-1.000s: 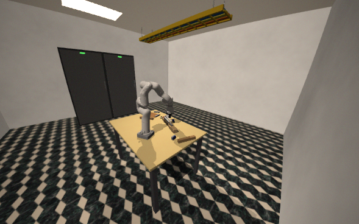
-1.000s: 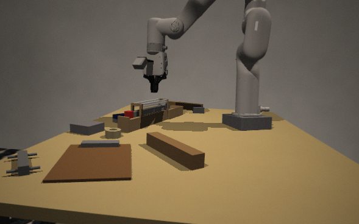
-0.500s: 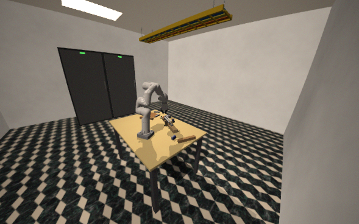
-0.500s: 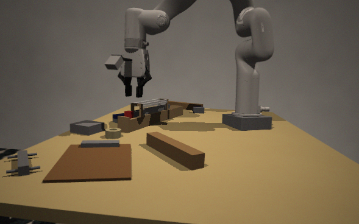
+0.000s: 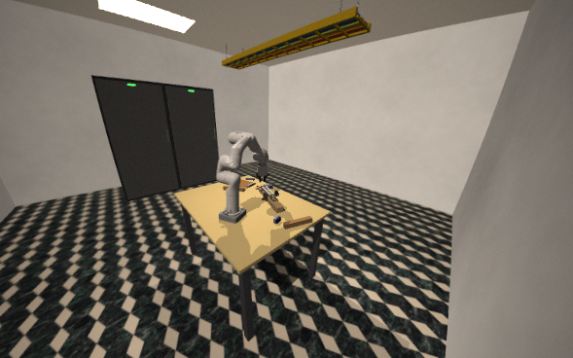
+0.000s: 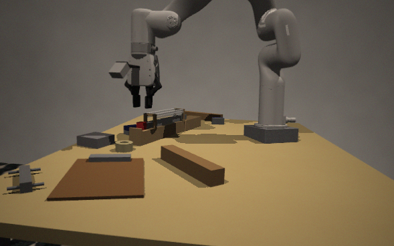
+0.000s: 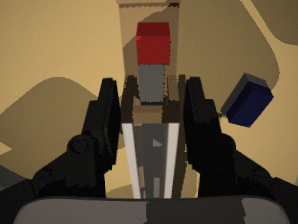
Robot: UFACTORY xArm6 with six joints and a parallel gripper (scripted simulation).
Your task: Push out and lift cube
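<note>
The red cube is 80 mm below my hand. From my hand the other things lie so: grey box (140 mm ahead, 40 mm to the left, 120 mm below); wooden channel (80 mm behind, 130 mm to the right, 80 mm below); long brown block (140 mm behind, 270 mm to the left, 120 mm below).
</note>
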